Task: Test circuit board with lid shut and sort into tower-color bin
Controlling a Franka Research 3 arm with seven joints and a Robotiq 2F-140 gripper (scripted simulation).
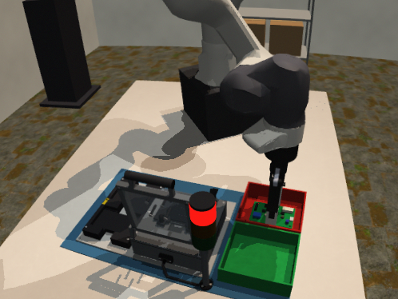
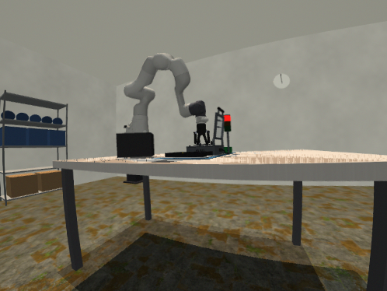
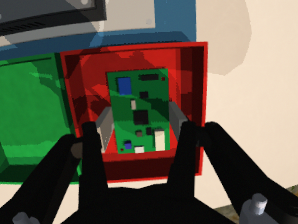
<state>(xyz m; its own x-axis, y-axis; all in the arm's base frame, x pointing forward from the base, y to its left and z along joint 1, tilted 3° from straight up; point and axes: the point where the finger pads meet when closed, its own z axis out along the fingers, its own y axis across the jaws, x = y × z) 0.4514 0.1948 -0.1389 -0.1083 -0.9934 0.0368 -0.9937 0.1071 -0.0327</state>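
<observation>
The red bin is 20 mm below my hand. The rest, counted from my hand: green bin (150 mm ahead, 20 mm to the right, 20 mm below); tester plate (90 mm ahead, 210 mm to the right, 30 mm above); green circuit board (20 mm below).
</observation>
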